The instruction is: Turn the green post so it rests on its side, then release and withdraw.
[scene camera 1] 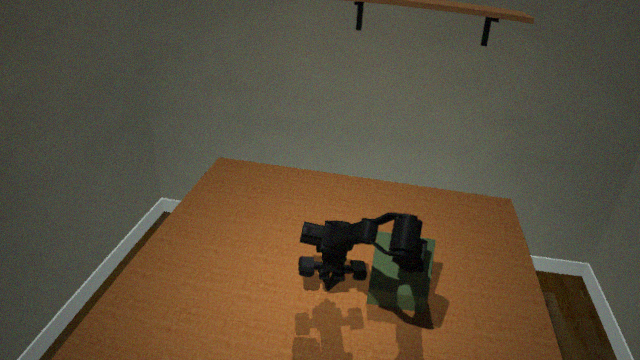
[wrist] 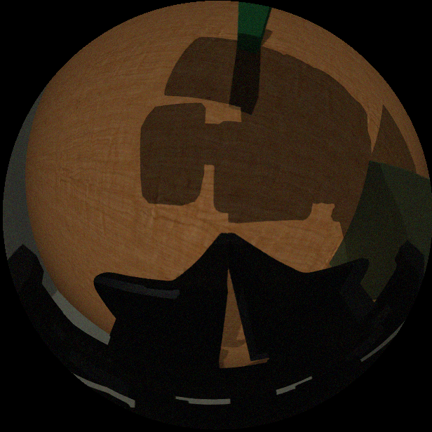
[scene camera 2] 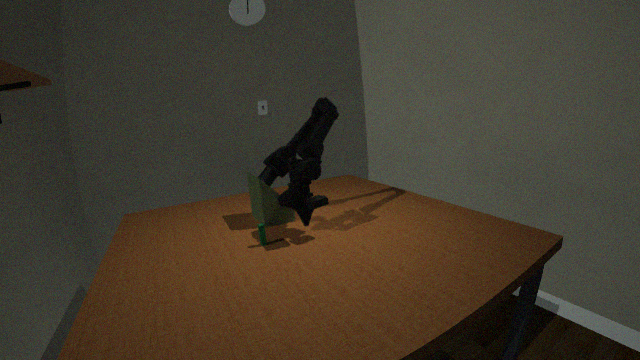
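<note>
The green post [scene camera 2: 262, 234] [wrist: 251, 25] stands upright on the table in scene camera 2, in front of the green wedge. In the wrist view its lower part shows at the top edge, and its upper part is cut off. It does not show in scene camera 1, where the arm covers that part of the table. My gripper [scene camera 1: 328, 288] [scene camera 2: 306, 224] [wrist: 226, 239] is shut and empty, its fingertips together and pointing down low over the table. It is apart from the post, to the right of it in scene camera 2.
A green wedge-shaped block [scene camera 1: 400, 292] [scene camera 2: 261, 202] [wrist: 360, 230] stands on the wooden table [scene camera 1: 260, 200] [scene camera 2: 200, 300] [wrist: 100, 150], under and beside the arm, close to the post and the gripper. A wall shelf [scene camera 1: 450, 7] [scene camera 2: 20, 75] is high above the table.
</note>
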